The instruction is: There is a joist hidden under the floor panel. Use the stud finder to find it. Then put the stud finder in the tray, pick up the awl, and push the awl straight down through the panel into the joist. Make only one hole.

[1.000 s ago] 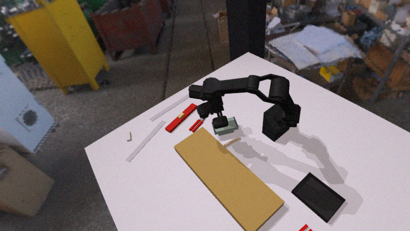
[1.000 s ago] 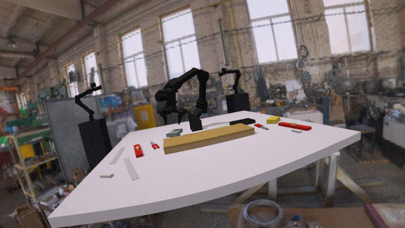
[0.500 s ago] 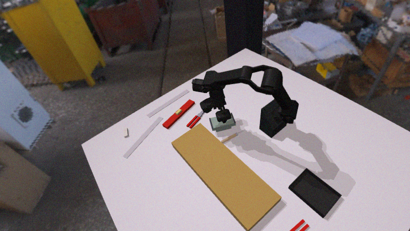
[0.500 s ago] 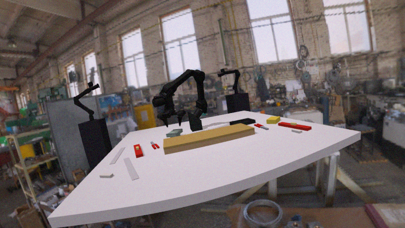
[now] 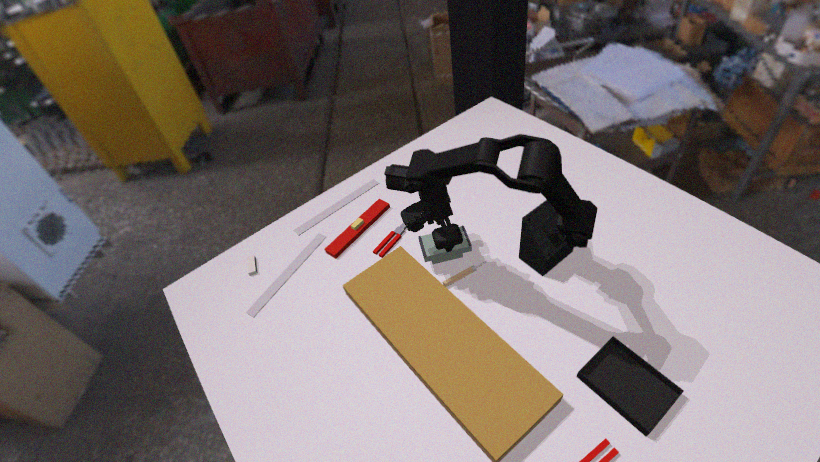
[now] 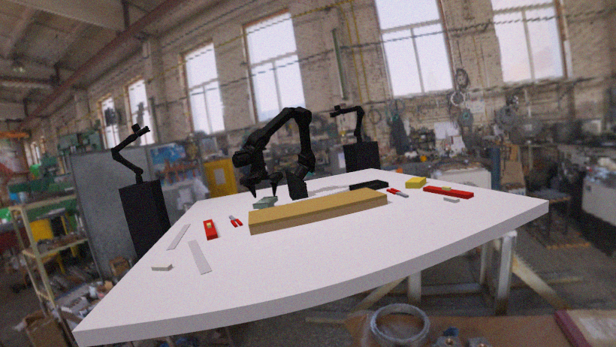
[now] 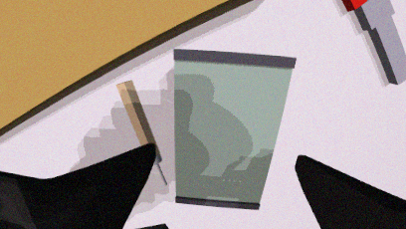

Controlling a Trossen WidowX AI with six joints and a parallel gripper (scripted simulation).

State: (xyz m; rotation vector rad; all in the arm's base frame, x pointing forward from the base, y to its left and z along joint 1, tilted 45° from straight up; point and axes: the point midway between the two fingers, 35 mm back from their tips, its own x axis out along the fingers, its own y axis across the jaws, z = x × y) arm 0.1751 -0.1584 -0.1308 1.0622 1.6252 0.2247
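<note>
My gripper tip is now 1 cm past the stud finder, 1 cm to the right of it and 6 cm above it. From my gripper tip the other things lie so: yellow block (17 cm ahead, 69 cm to the left, 5 cm below); black tray (51 cm to the left, 6 cm below); awl (8 cm to the left, 6 cm below).
</note>
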